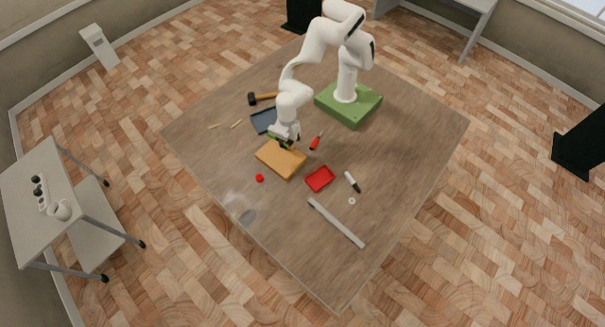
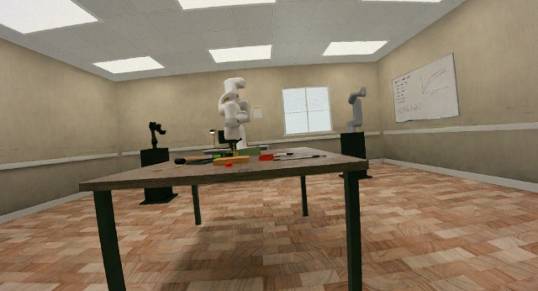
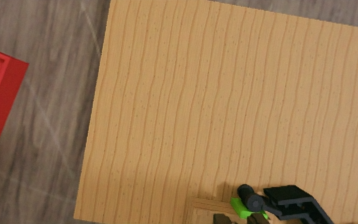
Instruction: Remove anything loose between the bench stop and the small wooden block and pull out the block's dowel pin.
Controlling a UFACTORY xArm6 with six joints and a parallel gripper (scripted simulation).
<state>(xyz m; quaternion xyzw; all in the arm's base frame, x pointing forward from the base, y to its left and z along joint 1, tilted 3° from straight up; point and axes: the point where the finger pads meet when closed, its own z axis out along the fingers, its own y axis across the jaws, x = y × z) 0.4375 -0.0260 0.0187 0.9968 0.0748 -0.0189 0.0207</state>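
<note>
Right now my hand is 2 cm above the dowel pin. Round my hand: tan bench board: 5 cm ahead, 1 cm to the right, 7 cm below; then red cap: 20 cm ahead, 2 cm to the right, 8 cm below; then small wooden block: 5 cm below.
</note>
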